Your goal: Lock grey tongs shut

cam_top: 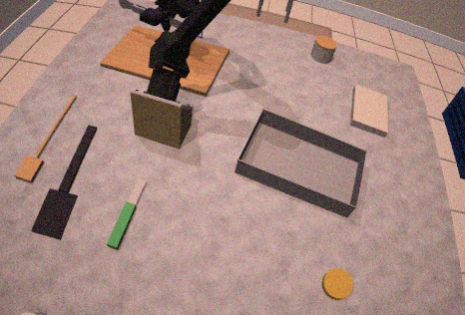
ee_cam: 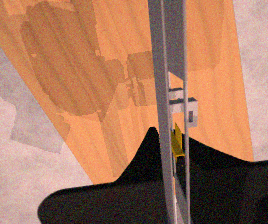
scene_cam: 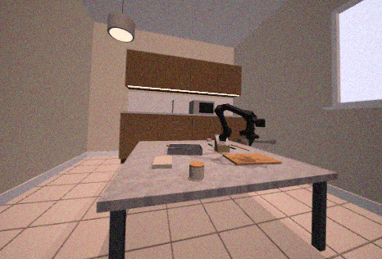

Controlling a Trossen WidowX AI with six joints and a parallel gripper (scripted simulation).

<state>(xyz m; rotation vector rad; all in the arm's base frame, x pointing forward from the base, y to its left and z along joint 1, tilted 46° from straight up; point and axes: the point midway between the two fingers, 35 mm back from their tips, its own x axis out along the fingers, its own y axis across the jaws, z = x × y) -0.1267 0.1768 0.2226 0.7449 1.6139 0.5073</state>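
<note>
Right now the yellow lock slider is 20 mm ahead of my gripper tip and 40 mm above it. From my gripper tip the other things lie so: wooden board (100 mm below); green-handled tool (170 mm ahead, 520 mm to the right, 100 mm below); black spatula (530 mm to the right, 100 mm below).
</note>
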